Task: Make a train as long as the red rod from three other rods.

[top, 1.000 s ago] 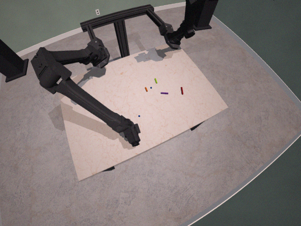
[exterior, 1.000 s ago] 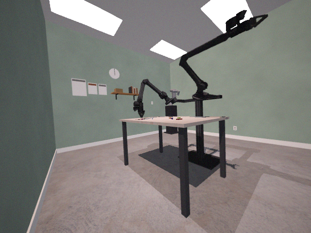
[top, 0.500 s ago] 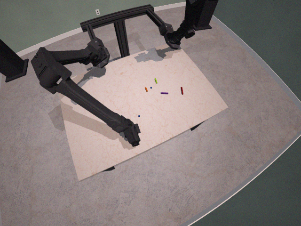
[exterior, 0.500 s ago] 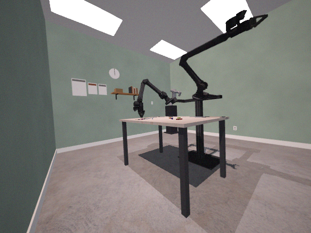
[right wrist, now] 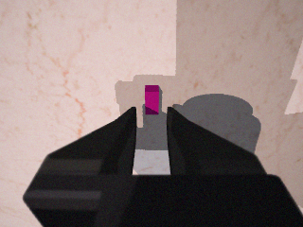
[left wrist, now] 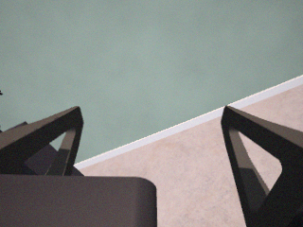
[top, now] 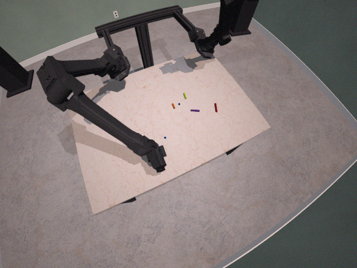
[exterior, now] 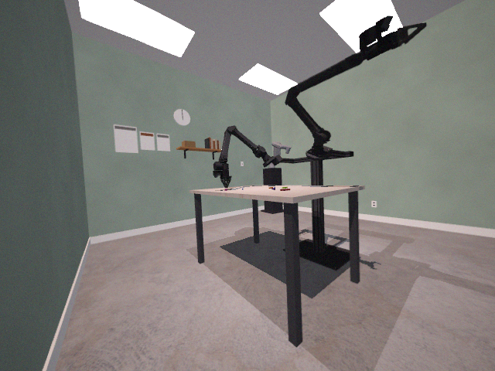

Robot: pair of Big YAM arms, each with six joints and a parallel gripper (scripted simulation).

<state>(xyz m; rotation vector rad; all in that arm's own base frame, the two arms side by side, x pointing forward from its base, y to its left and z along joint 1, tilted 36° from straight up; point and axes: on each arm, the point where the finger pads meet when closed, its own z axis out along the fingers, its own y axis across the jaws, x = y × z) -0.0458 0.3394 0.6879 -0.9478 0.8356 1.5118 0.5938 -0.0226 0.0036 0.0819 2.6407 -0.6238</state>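
The magenta rod is 20 mm below my right hand. The rest, counted from my right hand: purple rod 340 mm to the left, 240 mm behind, 20 mm below; orange rod 320 mm behind, 210 mm to the left, 20 mm below; lime rod 380 mm behind, 320 mm to the left, 20 mm below.
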